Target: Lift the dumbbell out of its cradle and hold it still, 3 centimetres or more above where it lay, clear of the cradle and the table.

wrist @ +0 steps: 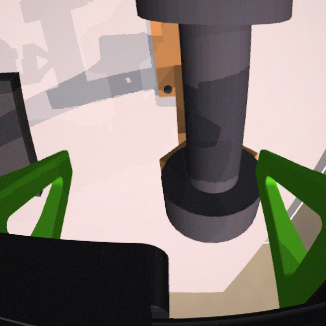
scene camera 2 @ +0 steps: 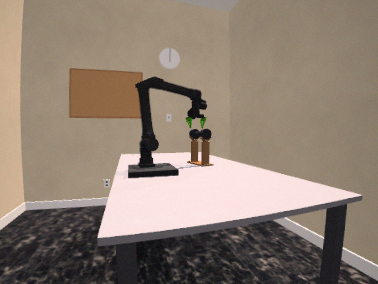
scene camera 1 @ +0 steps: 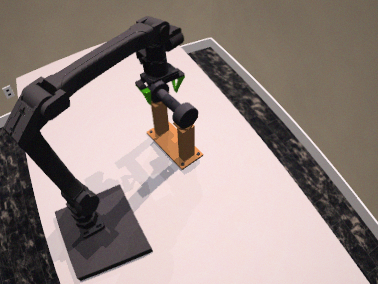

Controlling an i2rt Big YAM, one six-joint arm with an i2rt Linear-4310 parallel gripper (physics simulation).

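Places are measured from the arm's base along level axes (x ahead, y left, z up), in metres.
Pixels of known places: gripper, fingertip midpoint: (wrist: 163,159) (scene camera 2: 196,128) (scene camera 1: 162,98); arm's base, origin of the base link: (scene camera 2: 146,165) (scene camera 1: 87,219).
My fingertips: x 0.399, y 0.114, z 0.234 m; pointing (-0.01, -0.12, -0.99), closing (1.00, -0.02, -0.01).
Observation:
Ahead of a thing's pixels: the offset from my fingertips to its top centre. Level surfaces: height alone.
The dark grey dumbbell @(dx +0.031, dy +0.006, dz -0.004 m) (scene camera 1: 171,101) (scene camera 2: 206,134) (wrist: 217,110) lies level across the two upright posts of the orange-brown cradle @(dx +0.031, dy +0.006, dz -0.061 m) (scene camera 1: 186,144) (scene camera 2: 205,153) (wrist: 167,57). My gripper (scene camera 1: 162,97) (scene camera 2: 196,127) (wrist: 163,159) is open and empty, its green fingers pointing down. In scene camera 2 its fingertips hang slightly above the dumbbell's heads. In the wrist view the far head lies between the fingers' lines, much closer to the right finger than to the left, and the handle runs right of the middle. In scene camera 1 the near head is away from the fingers.
The cradle's base plate rests on the pale table @(dz -0.266 m) (scene camera 1: 240,210) (scene camera 2: 225,200). The arm's dark square base (scene camera 1: 132,235) (scene camera 2: 152,171) stands on the table to the cradle's left in scene camera 2; its edge also shows at the wrist view's left. Shadows fall beside the cradle.

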